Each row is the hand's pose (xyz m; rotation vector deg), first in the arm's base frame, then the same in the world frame.
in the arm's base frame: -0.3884 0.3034 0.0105 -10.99 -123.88 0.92
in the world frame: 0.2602 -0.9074 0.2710 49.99 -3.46 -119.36
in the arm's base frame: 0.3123 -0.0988 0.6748 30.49 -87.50 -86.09
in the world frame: 0.5585 -0.4998 -0.6449 40.01 100.94 -140.58
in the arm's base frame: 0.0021 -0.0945 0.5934 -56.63 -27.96 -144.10
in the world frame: 0.3149 -0.6353 -0.4863 -25.13 132.72 -35.78
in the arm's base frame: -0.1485 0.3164 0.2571 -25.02 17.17 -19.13
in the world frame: 0.4509 -0.8881 -0.0149 121.64 73.10 13.99
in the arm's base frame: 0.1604 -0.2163 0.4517 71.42 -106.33 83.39
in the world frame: 0.3755 -0.4036 -0.4353 -67.95 97.70 114.23
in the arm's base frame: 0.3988 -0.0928 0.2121 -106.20 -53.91 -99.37
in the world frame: 0.6500 -0.2735 -0.2423 -18.00 81.09 -31.64
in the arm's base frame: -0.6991 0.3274 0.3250 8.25 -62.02 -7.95
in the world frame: 0.0120 -1.2160 0.0730 116.31 33.85 -90.97
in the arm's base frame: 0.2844 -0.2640 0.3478 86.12 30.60 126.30
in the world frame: 0.4511 -0.2606 -0.3875 -77.81 96.48 -20.78
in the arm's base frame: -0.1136 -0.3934 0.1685 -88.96 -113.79 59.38
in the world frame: 0.0614 -0.3039 -0.1559 17.34 -45.66 -54.32
